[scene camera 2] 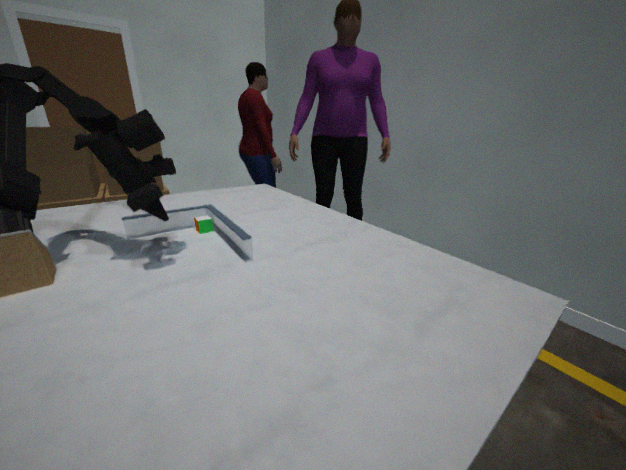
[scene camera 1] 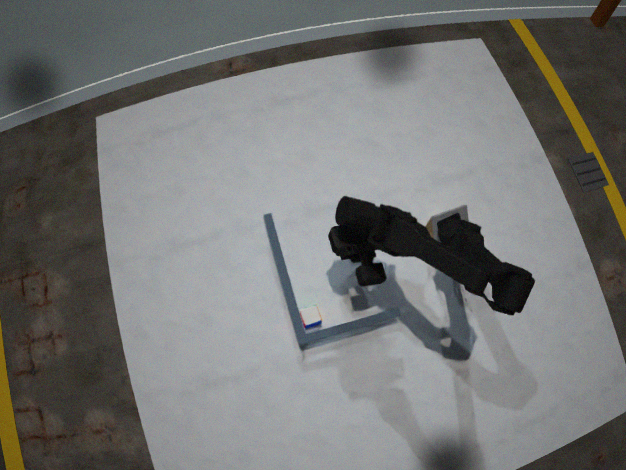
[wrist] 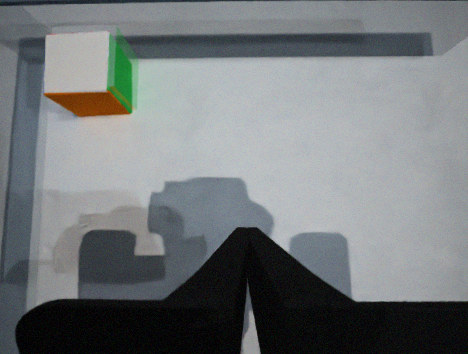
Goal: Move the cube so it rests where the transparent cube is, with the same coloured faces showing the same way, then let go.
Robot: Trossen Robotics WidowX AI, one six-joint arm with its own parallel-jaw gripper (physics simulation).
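Where they show: gripper, between the fingertips: (scene camera 2: 167,219) (wrist: 246,237); arm's base, origin of its link: (scene camera 2: 6,245) (scene camera 1: 450,228).
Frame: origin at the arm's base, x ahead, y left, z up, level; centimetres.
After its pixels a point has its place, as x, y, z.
Observation:
The cube (scene camera 1: 310,315) @(38.6, 4.4, -4.5) (scene camera 2: 204,224) (wrist: 77,63) @(38.4, 4.3, -4.5) rests upright with its white face up, inside the corner of the low L-shaped wall. Green and orange side faces show in scene camera 2 and the wrist view; red and blue edges show in scene camera 1. The transparent cube (wrist: 135,85) @(38.3, 2.0, -8.0) almost coincides with it; its pale green rim shows slightly beyond the cube's green side in the wrist view. My gripper (scene camera 2: 165,218) @(27.0, -4.0, -0.2) (wrist: 246,237) @(27.0, -4.0, -0.2) is shut and empty, above the table inside the L, apart from the cube. Its fingertips are hidden in scene camera 1.
The L-shaped wall (scene camera 1: 283,268) @(40.0, -7.7, -2.4) (scene camera 2: 233,228) @(38.8, -14.2, -2.4) borders the cube on two sides, with its corner close to the cube. The arm's base block (scene camera 2: 22,263) @(1.5, -3.9, -2.9) stands on the white table top (scene camera 1: 202,177) @(49.6, -40.7, -8.4) (scene camera 2: 303,354) @(29.7, -49.7, -8.5). Two people stand beyond the table in scene camera 2.

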